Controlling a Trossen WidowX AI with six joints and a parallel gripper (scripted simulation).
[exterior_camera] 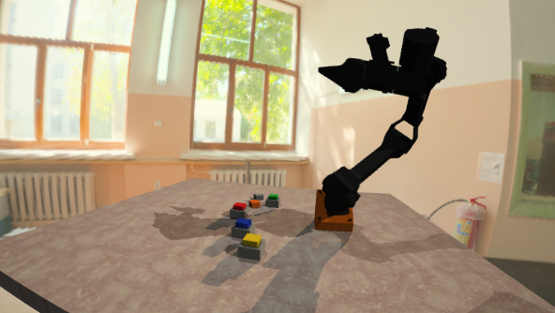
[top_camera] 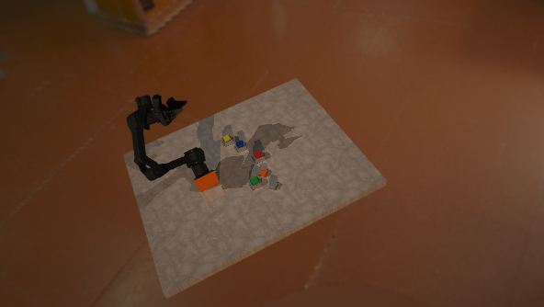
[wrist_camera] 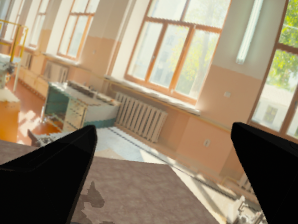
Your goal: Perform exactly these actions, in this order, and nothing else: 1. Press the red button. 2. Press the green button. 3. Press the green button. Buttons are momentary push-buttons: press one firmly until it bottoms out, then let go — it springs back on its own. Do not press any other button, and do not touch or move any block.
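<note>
The red button lies 210 mm ahead of my gripper tip, 150 mm to the right of it and 380 mm below it. Round my gripper tip: green button: 110 mm ahead, 280 mm to the right, 380 mm below; blue button: 180 mm ahead, 20 mm to the right, 380 mm below; yellow button: 140 mm ahead, 60 mm to the left, 380 mm below.
</note>
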